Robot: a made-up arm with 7 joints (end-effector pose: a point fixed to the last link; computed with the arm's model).
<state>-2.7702 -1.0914 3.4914 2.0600 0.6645 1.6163 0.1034</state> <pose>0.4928 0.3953 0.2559 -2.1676 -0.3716 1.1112</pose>
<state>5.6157 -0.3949 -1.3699 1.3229 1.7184 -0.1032 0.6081</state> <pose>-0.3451 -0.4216 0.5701 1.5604 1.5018 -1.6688</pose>
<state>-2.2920 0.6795 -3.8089 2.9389 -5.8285 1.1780 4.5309</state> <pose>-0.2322 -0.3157 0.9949 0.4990 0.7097 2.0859</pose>
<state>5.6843 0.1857 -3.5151 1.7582 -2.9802 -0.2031 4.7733</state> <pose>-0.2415 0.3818 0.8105 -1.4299 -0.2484 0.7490</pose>
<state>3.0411 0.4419 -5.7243 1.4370 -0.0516 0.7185 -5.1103</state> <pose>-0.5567 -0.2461 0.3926 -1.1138 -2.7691 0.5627</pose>
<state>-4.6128 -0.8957 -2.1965 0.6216 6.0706 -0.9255 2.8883</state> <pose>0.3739 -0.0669 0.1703 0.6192 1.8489 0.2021</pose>
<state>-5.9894 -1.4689 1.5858 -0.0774 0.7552 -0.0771 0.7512</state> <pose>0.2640 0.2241 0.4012 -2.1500 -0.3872 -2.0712</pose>
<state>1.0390 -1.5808 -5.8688 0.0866 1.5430 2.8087 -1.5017</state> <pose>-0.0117 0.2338 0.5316 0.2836 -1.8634 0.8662</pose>
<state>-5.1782 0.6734 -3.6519 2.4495 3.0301 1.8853 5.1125</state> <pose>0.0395 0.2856 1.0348 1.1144 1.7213 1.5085</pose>
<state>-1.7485 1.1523 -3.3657 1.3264 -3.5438 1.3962 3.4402</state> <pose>0.1076 0.0069 0.9911 0.7759 0.2182 -1.7499</pose>
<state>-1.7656 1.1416 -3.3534 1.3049 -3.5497 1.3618 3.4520</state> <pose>0.1057 0.0256 0.9875 0.7222 0.1605 -1.7560</pose>
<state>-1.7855 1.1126 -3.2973 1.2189 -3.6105 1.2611 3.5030</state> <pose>0.0902 0.0957 0.9674 0.5630 -0.0630 -1.7274</pose>
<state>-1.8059 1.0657 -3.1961 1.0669 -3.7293 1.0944 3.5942</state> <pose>0.0619 0.2071 0.9088 0.2925 -0.4375 -1.6441</pose>
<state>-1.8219 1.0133 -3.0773 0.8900 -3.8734 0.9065 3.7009</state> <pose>0.0324 0.3092 0.8105 -0.0159 -0.8445 -1.5225</pose>
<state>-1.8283 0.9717 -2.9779 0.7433 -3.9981 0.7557 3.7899</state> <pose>0.0122 0.3664 0.7134 -0.2560 -1.1639 -1.4126</pose>
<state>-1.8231 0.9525 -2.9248 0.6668 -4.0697 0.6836 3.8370</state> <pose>0.0004 0.3855 0.6610 -0.3590 -1.3287 -1.3503</pose>
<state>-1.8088 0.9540 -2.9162 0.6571 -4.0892 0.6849 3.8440</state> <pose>-0.0080 0.3865 0.6559 -0.3421 -1.3558 -1.3310</pose>
